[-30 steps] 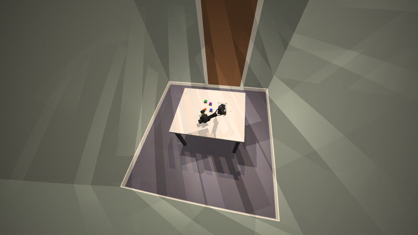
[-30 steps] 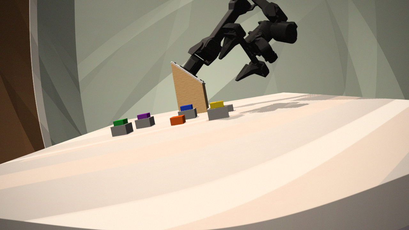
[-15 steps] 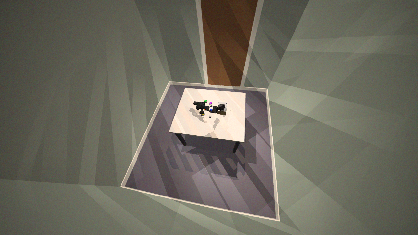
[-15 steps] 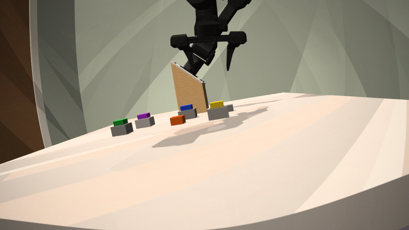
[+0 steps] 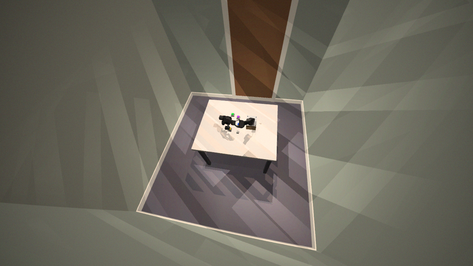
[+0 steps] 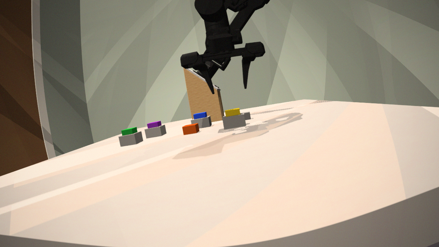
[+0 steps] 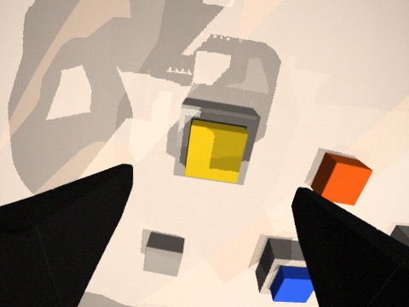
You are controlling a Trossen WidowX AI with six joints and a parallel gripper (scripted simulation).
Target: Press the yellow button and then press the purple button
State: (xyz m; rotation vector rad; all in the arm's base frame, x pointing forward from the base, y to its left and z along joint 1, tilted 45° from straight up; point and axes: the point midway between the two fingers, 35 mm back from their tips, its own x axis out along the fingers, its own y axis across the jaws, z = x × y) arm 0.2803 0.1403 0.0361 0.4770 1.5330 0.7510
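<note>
Right now the yellow button is 5 cm below my gripper tip. From my gripper tip the other things lie so: blue button (11 cm to the right, 11 cm behind, 5 cm below); small grey block (12 cm behind, 7 cm below, 1 cm to the left); orange block (11 cm to the right, 7 cm below, 1 cm behind).
</note>
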